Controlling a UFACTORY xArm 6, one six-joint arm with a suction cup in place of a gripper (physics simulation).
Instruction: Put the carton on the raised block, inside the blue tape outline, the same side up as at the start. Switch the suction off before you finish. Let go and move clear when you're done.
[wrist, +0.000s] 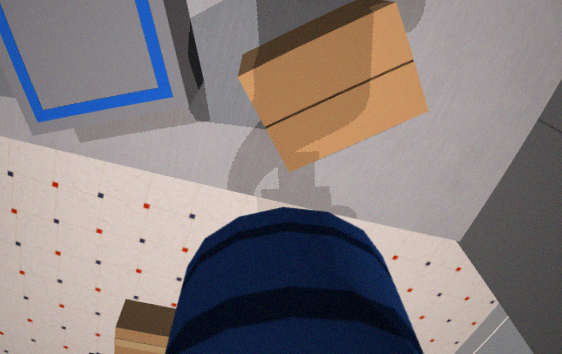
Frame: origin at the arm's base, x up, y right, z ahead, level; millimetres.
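Where they show: hand at its tool point: (286, 292).
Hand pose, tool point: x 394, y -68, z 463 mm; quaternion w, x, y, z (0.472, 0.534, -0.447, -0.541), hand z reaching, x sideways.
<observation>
Things, the pixels of their centre, and the offset from my tool point. "spot": a spot on its surface instead. Level surfaces: height alone.
- orange-brown carton at the middle of its body: (328, 79) dx -395, dy -89, dz +52 mm
- raised block at a spot on its surface: (180, 75) spot: dx -341, dy +84, dz +52 mm
- blue tape outline at a spot on its surface: (105, 105) spot: dx -340, dy +170, dz +92 mm
- grey table at its surface level: dx -460 mm
The orange-brown carton (345, 95) rests on the grey table in the upper middle to right of the wrist view. It is turned at an angle, with a thin dark seam across its upper face and a darker side at its far edge. The raised block (180, 75) stands at the upper left, apart from the carton. The blue tape outline (105, 105) is on its top, partly cut off by the view, and the part inside it that shows is bare. My suction cup (295, 250), dark blue, is at the lower middle, apart from the carton and holding nothing visible; its lip is hidden.
The grey table (435, 175) ends in a slanting edge below the carton. Beyond it lies a pale surface (77, 240) with red and dark dots. Part of another brown box (142, 320) shows at the lower left, partly behind the cup. Dark floor (520, 210) shows at right.
</observation>
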